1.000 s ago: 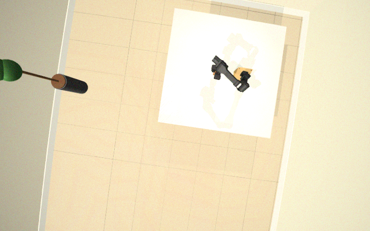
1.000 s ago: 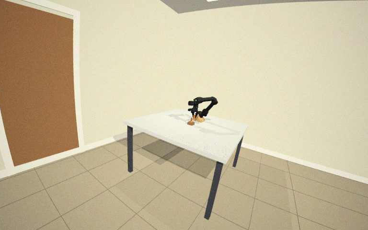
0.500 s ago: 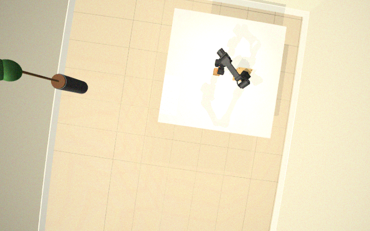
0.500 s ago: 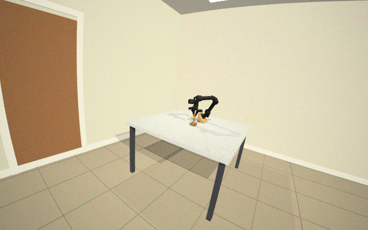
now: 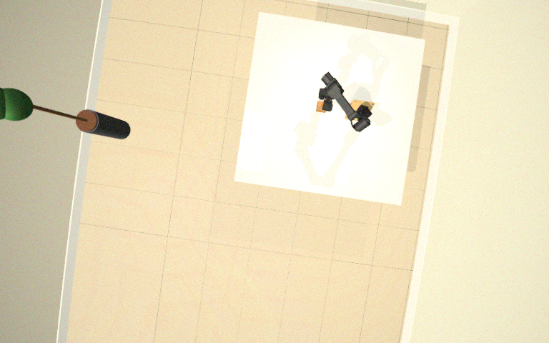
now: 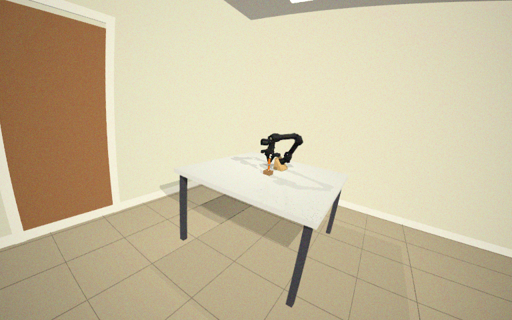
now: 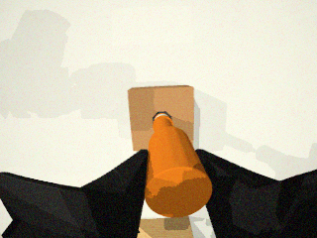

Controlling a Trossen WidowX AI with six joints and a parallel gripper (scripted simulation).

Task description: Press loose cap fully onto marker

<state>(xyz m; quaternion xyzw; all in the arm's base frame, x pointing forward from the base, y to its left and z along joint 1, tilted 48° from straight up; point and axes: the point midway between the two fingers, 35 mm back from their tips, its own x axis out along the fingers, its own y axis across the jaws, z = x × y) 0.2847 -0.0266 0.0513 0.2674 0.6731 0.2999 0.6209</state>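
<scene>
Now: gripper tip 100 mm above the brown holder block. From my gripper tip the other things lie so: orange marker cap 10 mm above.
</scene>
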